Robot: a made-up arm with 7 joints.
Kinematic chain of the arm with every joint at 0, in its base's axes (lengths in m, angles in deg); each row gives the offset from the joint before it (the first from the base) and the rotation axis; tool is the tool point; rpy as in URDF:
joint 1: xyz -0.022 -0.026 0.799 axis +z
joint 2: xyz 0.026 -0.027 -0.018 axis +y
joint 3: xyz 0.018 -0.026 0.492 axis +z
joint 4: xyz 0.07 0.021 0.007 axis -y
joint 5: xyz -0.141 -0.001 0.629 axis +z
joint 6: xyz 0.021 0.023 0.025 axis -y
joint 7: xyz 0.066 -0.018 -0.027 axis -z
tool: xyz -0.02 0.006 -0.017 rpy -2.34 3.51 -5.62
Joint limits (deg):
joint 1: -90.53..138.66
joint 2: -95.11..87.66
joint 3: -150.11..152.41
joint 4: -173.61..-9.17
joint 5: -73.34..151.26
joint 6: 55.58..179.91
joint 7: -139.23..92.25
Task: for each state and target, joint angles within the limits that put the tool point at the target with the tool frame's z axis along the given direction. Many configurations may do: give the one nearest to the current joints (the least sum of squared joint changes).
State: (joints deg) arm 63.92 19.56 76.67 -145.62 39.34 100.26 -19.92
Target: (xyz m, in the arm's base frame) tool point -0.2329 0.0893 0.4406 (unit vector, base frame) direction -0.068 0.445 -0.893
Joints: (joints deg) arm 76.56 67.43 34.27 -156.14 29.34 73.59 -19.92
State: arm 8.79 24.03 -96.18 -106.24 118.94 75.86 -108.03
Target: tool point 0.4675 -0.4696 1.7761 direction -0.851 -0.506 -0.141
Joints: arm 32.03 20.55 -119.10 -62.58 131.27 78.93 -106.84
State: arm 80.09 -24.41 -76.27 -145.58 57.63 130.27 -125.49
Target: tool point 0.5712 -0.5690 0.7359 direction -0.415 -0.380 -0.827
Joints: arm 60.09 -75.72 -104.44 -123.93 74.28 93.09 -126.00
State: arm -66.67 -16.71 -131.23 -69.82 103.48 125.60 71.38
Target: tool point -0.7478 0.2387 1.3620 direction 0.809 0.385 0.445
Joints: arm -72.80 8.98 -140.32 -102.10 65.13 122.87 67.38
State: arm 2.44 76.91 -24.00 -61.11 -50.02 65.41 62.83
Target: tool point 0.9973 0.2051 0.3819 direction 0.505 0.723 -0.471
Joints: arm 40.52 81.96 -38.35 -65.51 -45.70 55.58 58.16
